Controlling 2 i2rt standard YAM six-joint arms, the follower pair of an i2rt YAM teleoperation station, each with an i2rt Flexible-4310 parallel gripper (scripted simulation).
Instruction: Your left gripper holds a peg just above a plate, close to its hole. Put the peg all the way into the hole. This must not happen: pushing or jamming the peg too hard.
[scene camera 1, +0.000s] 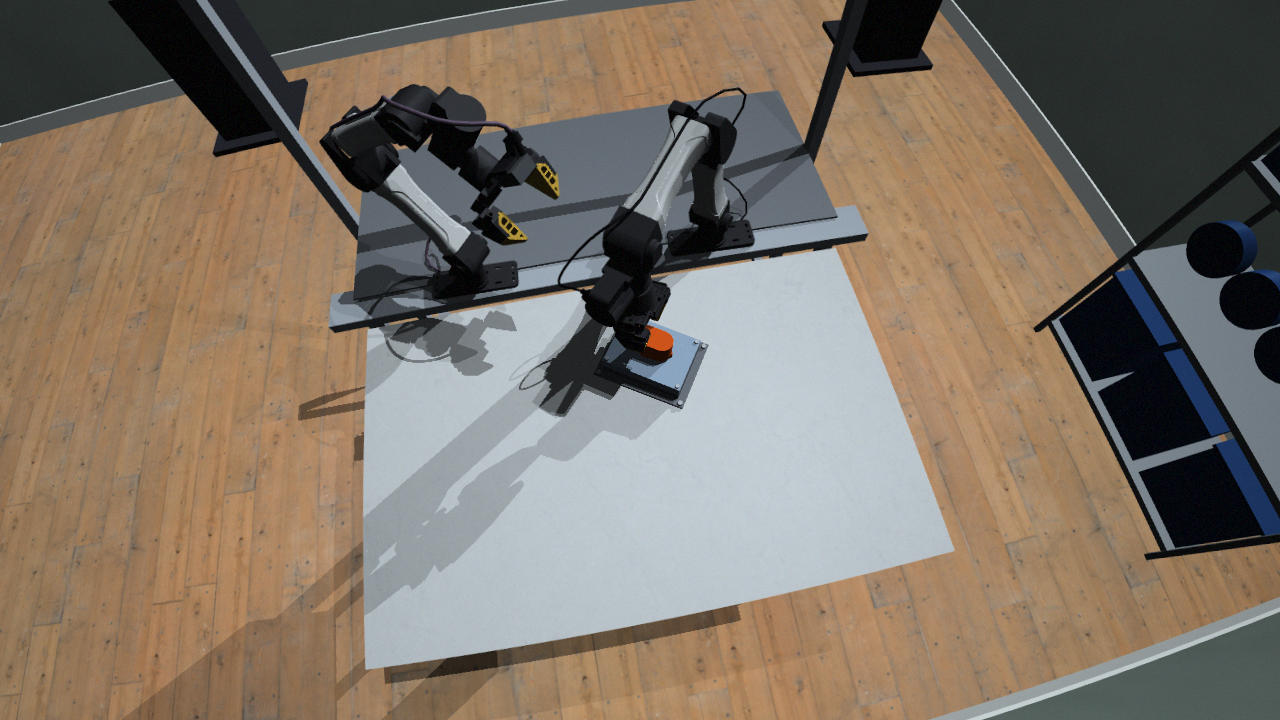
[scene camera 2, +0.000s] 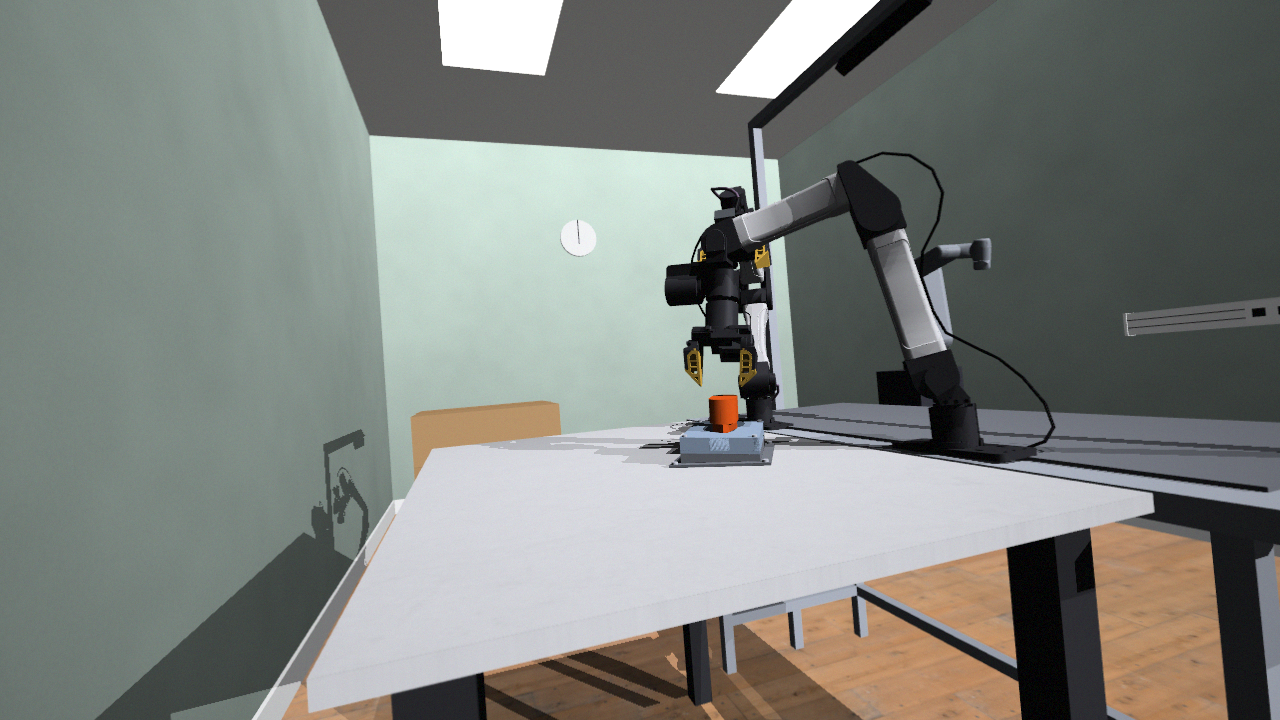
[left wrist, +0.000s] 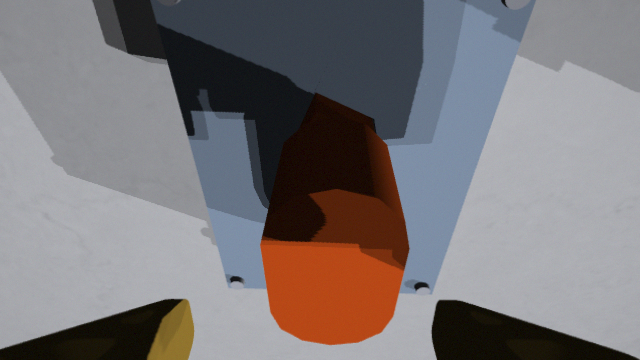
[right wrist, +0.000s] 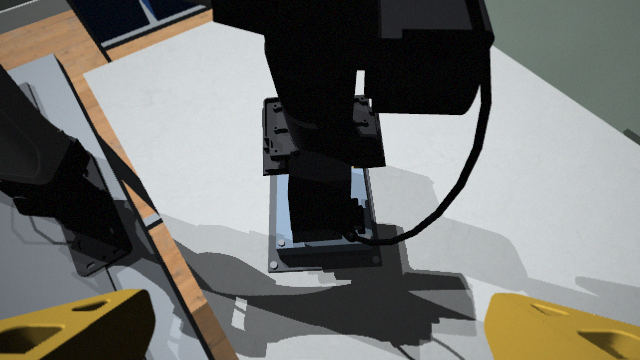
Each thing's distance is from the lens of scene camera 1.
my left gripper (scene camera 1: 648, 333): 103 cm
my right gripper (scene camera 1: 542, 218): 90 cm
light-blue plate (scene camera 1: 665, 375): 107 cm
